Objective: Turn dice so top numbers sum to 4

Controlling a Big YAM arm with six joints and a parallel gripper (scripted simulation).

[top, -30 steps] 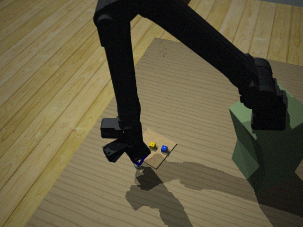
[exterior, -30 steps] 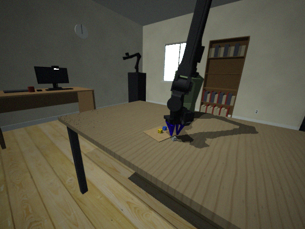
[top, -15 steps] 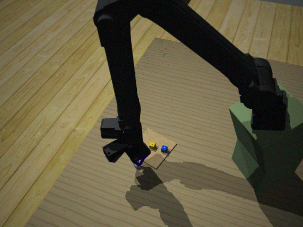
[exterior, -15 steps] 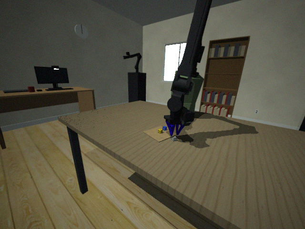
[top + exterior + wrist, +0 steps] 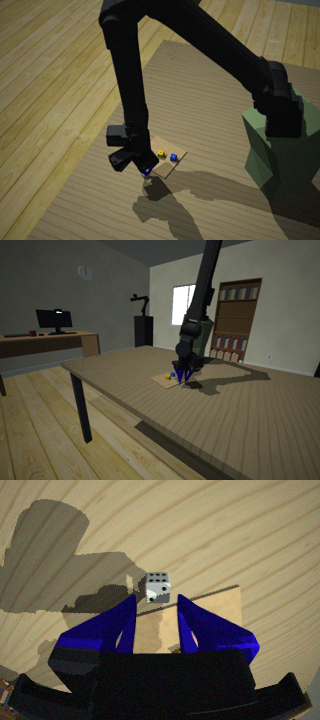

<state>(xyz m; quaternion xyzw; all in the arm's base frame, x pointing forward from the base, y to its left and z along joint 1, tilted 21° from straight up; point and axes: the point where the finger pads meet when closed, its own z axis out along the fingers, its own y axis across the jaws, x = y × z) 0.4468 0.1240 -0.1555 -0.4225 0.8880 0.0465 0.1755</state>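
The white die lies 30 mm below my hand. The rest, counted from my hand: tan mat (100 mm to the right, 30 mm below, 20 mm behind); blue die (90 mm to the right, 70 mm behind, 20 mm below); yellow die (100 mm to the right, 20 mm below, 20 mm behind).
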